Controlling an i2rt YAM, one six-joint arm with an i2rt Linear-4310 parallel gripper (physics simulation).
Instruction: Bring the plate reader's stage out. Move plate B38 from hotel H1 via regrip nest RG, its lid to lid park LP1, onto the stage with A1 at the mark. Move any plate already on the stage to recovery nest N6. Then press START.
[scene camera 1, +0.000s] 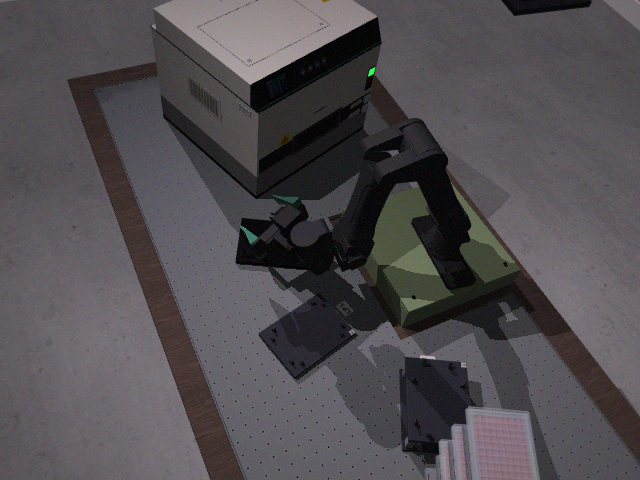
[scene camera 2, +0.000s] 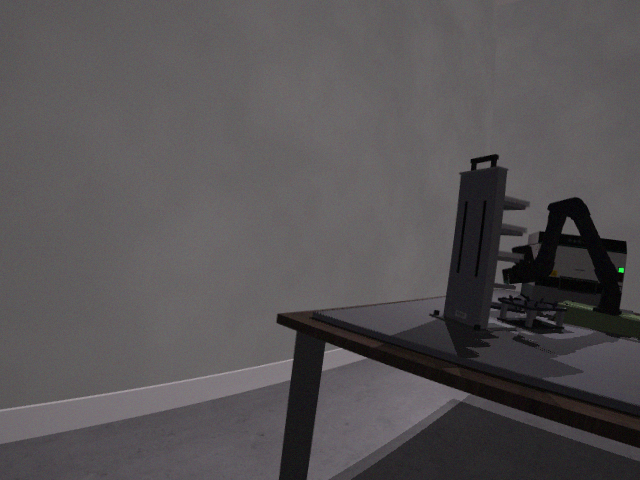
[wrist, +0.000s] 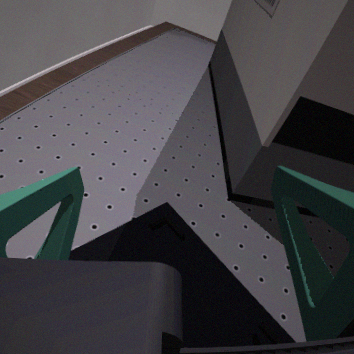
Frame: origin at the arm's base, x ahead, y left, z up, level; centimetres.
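Where they show: gripper, between the fingertips: (scene camera 1: 257, 211) (wrist: 177, 177); arm's base, origin of its link: (scene camera 1: 441, 251) (scene camera 2: 607, 312).
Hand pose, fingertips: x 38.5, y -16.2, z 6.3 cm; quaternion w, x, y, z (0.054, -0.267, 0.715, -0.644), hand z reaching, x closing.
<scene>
Each offset is from my fingertips to the top centre of the thing. Level surfaces: height alone.
My gripper (scene camera 1: 266, 215) (wrist: 177, 177) is open and empty, its green fingers spread above a black nest {dy +1.8, dx -3.9, dz -9.3 cm} (scene camera 1: 247, 254) (wrist: 200, 265) in front of the plate reader. The plate reader {dy -36.9, dx -12.7, dz +21.9 cm} (scene camera 1: 217, 67) (scene camera 2: 584, 258) (wrist: 280, 65) stands at the back with a green light; no extended stage shows at its dark front slots. A dark holder with corner pegs {dy +25.5, dx -3.9, dz -9.1 cm} (scene camera 1: 315, 333) lies mid-table; a small floor label beside it is hard to read. A raised dark nest {dy +47.8, dx -22.2, dz -3.5 cm} (scene camera 1: 436, 397) stands nearer the hotel. Pinkish plates {dy +65.1, dx -15.4, dz +23.3 cm} (scene camera 1: 501, 444) sit stacked in the hotel (scene camera 2: 473, 248). Which one is B38 cannot be told.
The arm stands on a green base block (scene camera 1: 454, 304) (scene camera 2: 589, 320) at the table's right side. A wooden edge (scene camera 1: 142, 248) (scene camera 2: 413, 364) (wrist: 90, 65) borders the perforated table top {dz -11.0 cm} (scene camera 1: 248, 413). The hotel rises tall near one end of the table, with its shelves facing the arm.
</scene>
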